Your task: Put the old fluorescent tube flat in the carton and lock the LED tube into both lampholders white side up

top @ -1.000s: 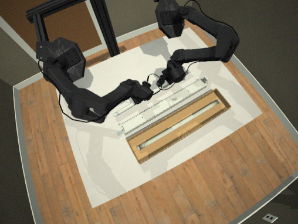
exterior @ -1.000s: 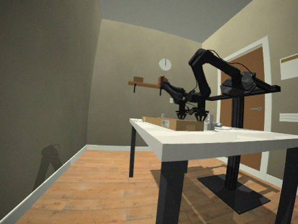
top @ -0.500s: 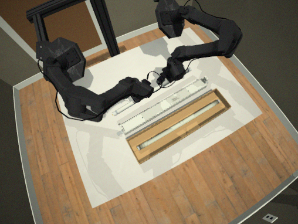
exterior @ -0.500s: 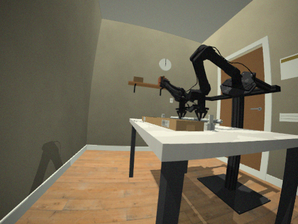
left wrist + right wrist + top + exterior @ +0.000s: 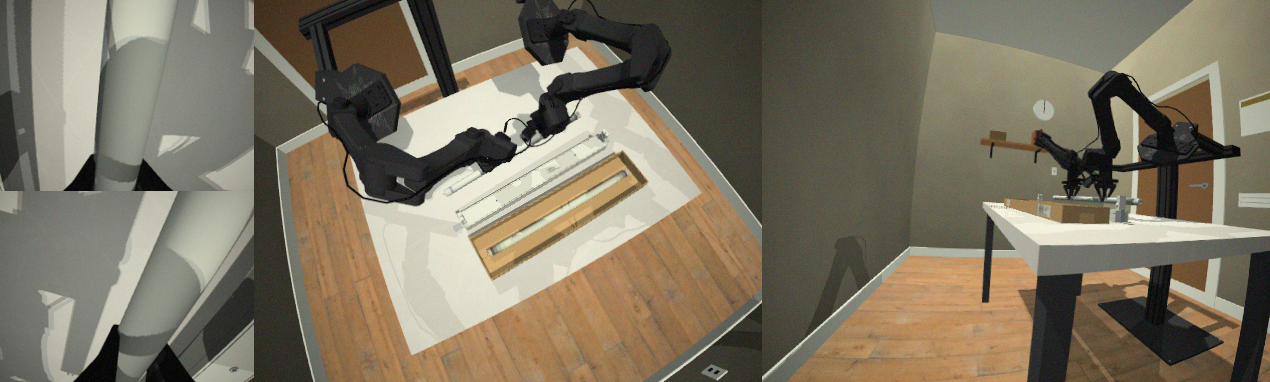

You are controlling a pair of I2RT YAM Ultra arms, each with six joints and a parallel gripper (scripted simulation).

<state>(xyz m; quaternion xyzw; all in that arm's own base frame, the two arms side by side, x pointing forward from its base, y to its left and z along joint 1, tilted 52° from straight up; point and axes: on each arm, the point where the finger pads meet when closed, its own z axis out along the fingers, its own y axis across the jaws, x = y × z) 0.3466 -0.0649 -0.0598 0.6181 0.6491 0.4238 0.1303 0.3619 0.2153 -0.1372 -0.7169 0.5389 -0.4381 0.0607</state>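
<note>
My left gripper is now 120 mm to the left of the LED tube and 10 mm short of it. Also, from my left hand: brown carton (280 mm ahead, 80 mm to the right, 50 mm below); old fluorescent tube (270 mm ahead, 80 mm to the right, 50 mm below).
My right gripper is now 120 mm to the right of the LED tube and 10 mm past it. The rest, counted from my right hand: brown carton: 250 mm ahead, 160 mm to the left, 50 mm below; then old fluorescent tube: 250 mm ahead, 160 mm to the left, 50 mm below.
</note>
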